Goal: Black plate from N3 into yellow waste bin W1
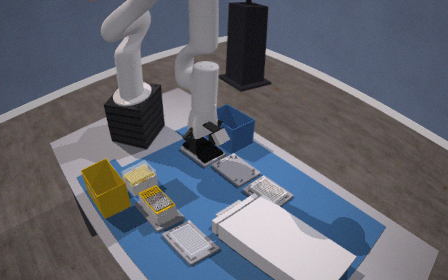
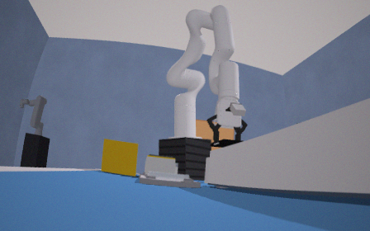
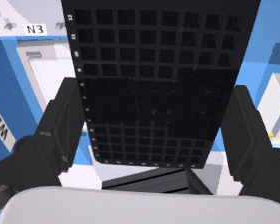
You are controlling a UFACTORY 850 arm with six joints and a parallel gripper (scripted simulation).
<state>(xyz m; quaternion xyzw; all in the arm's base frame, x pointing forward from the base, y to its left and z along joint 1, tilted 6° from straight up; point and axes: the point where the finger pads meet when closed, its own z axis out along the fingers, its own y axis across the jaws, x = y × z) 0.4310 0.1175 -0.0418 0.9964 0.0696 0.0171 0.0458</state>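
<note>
My hand is 400 mm to the left of the yellow waste bin W1, 120 mm above it and 80 mm past it. From my hand the other things lie so: yellow-rimmed tip box 250 mm to the right, 110 mm below, 70 mm ahead; black plate 10 mm below; grey nest 160 mm below, 140 mm to the left, 30 mm ahead.
</note>
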